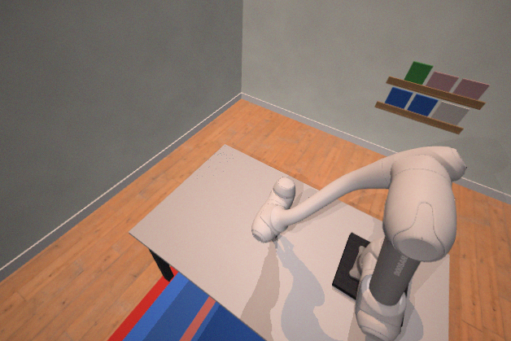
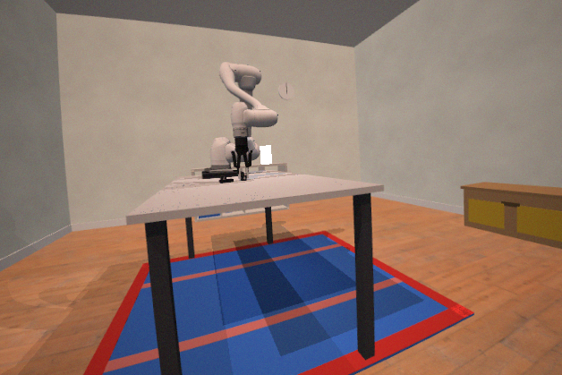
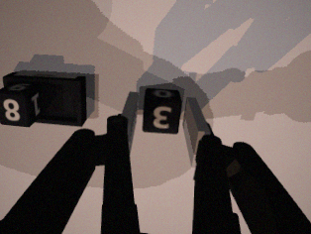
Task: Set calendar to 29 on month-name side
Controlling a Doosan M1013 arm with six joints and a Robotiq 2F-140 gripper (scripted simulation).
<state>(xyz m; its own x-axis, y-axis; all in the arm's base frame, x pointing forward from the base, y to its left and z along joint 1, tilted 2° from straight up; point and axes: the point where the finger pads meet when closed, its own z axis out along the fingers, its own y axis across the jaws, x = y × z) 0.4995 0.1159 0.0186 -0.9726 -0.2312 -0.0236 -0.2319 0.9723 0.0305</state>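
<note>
Now: the black calendar tray 2 cm ahead of my hand, 10 cm to the right of it and 3 cm below it.
</note>
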